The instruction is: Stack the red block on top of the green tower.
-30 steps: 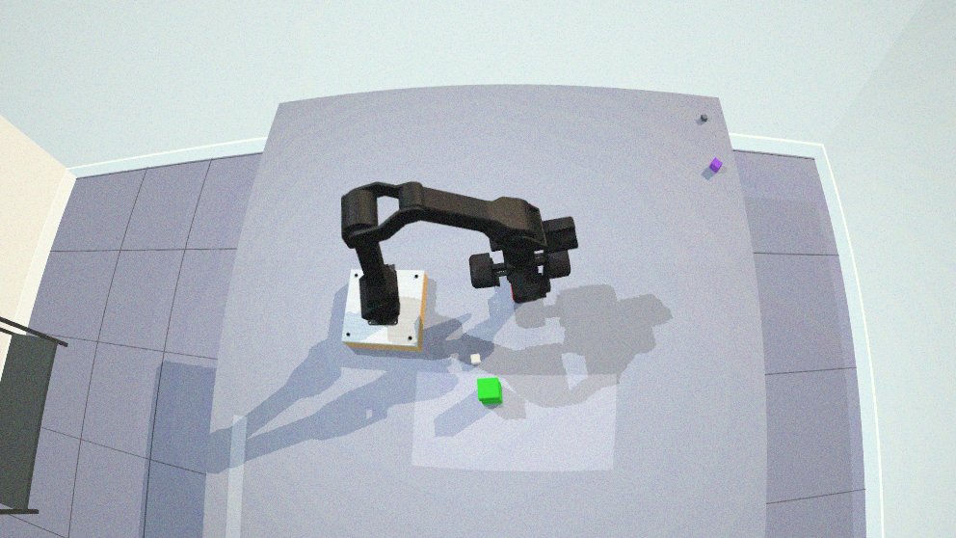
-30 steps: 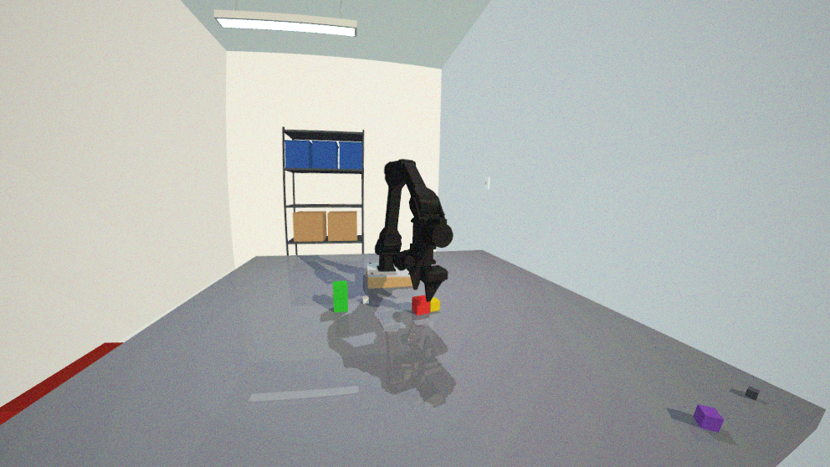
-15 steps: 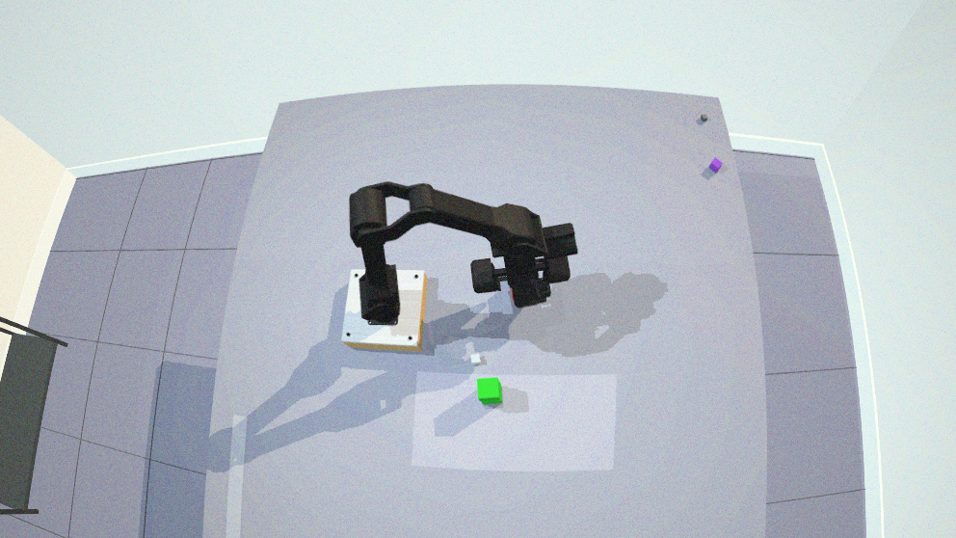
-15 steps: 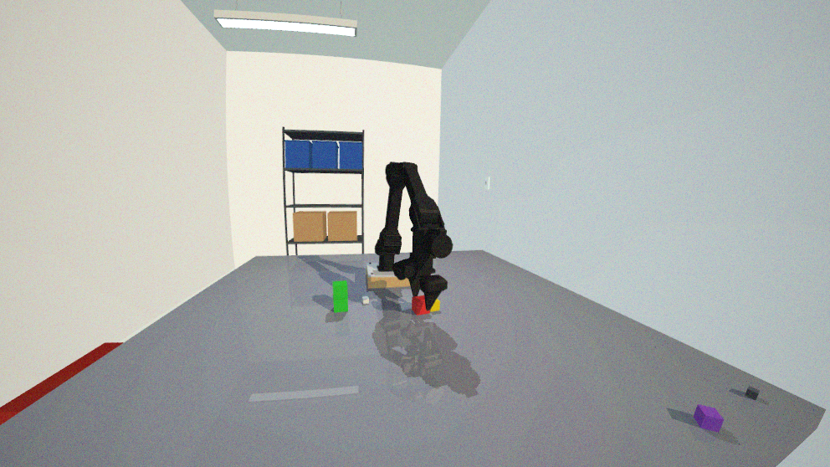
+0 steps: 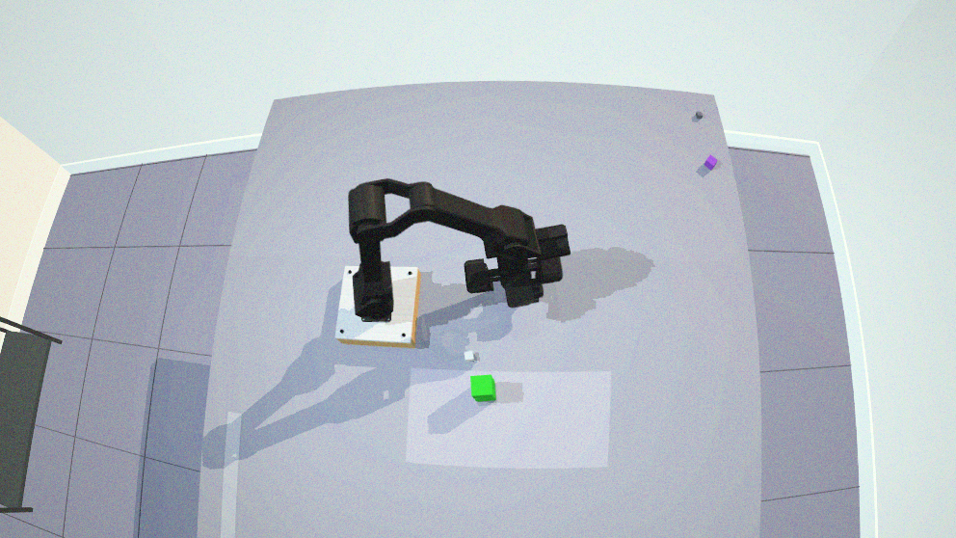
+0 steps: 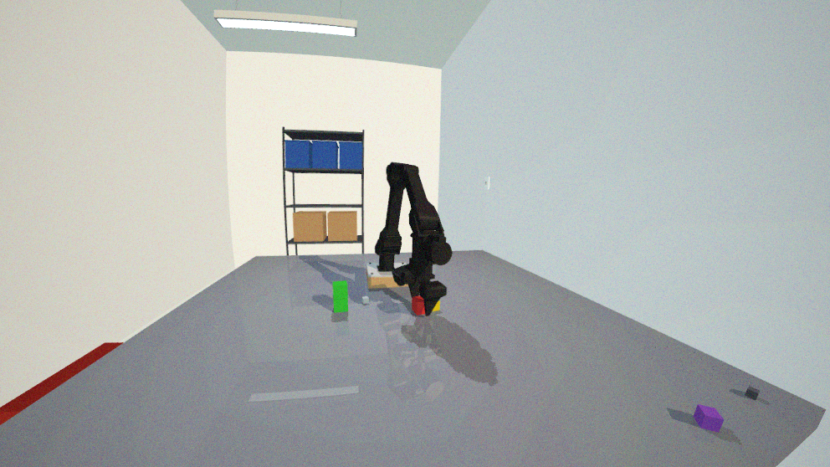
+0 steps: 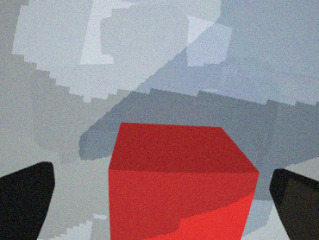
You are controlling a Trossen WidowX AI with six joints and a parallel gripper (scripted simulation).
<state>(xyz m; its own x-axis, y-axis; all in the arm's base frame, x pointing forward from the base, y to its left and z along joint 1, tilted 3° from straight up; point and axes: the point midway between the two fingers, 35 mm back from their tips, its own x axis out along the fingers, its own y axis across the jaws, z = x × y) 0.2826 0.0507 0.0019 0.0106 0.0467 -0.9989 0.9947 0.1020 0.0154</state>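
Now: gripper tip 1 cm past the yellow block, 4 cm to the right of it and 1 cm below it. From my gripper tip the other things lie so: purple block 52 cm ahead, 31 cm to the left; red block 1 cm above; small white cube 10 cm behind, 15 cm to the right.
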